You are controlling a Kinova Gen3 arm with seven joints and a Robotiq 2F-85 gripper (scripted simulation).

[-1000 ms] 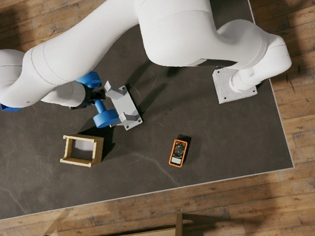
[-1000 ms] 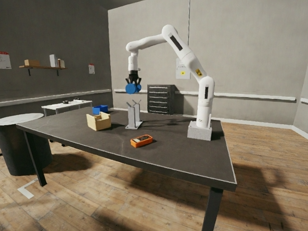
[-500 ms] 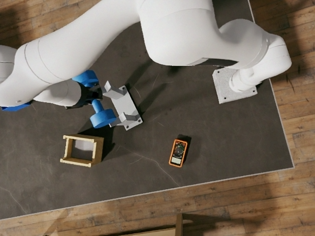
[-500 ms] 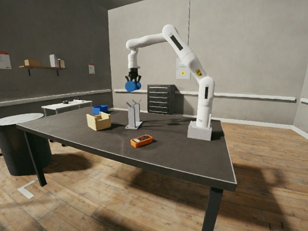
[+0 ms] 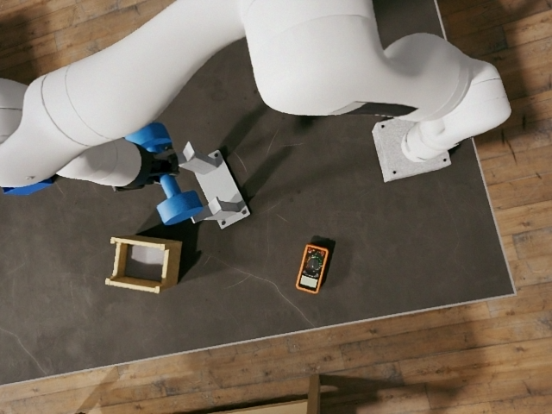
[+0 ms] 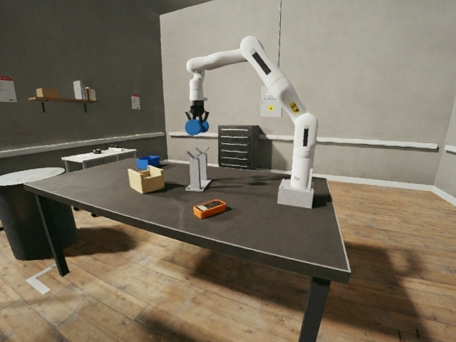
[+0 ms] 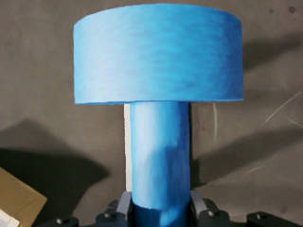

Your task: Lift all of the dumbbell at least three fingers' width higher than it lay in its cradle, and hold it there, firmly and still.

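Right now my hand is right at the blue dumbbell. Also, from my hand: grey cradle (24 cm below).
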